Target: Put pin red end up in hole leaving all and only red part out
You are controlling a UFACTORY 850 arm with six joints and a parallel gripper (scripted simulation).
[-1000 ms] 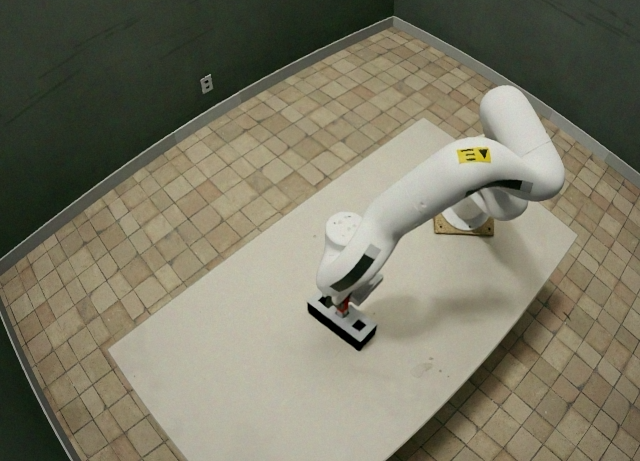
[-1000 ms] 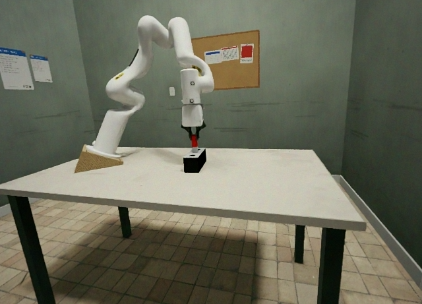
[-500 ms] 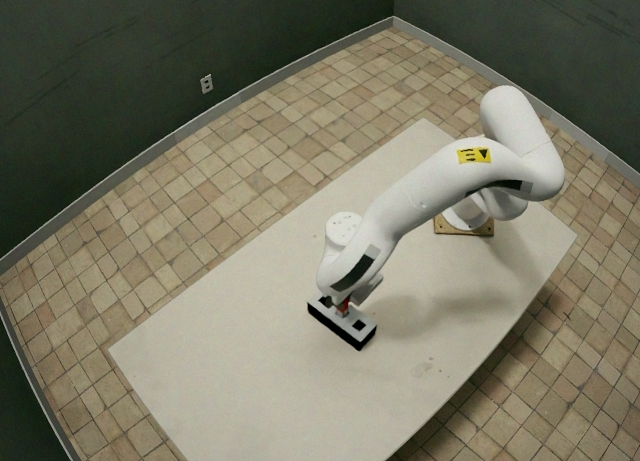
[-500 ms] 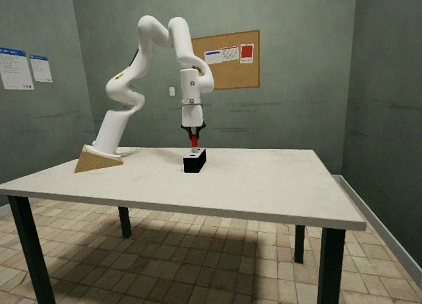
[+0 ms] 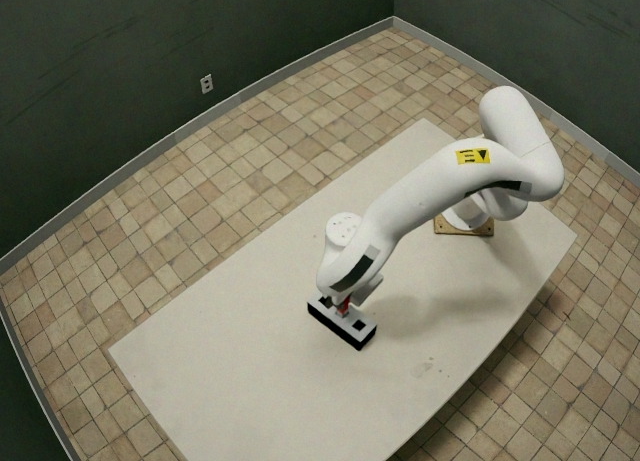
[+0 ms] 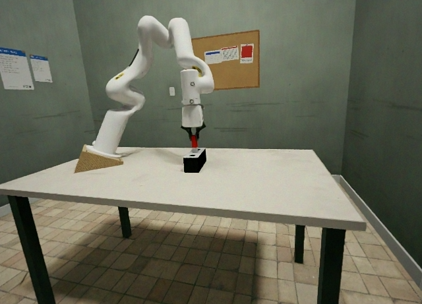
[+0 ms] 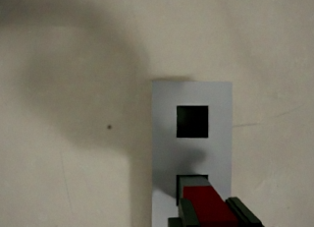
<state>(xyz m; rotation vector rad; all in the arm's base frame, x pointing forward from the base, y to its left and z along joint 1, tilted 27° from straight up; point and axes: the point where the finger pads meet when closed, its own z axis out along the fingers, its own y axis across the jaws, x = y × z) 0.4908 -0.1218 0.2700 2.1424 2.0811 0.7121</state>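
My hand is 12 cm above the black block. The rest, counted from my hand: pin 2 cm below.
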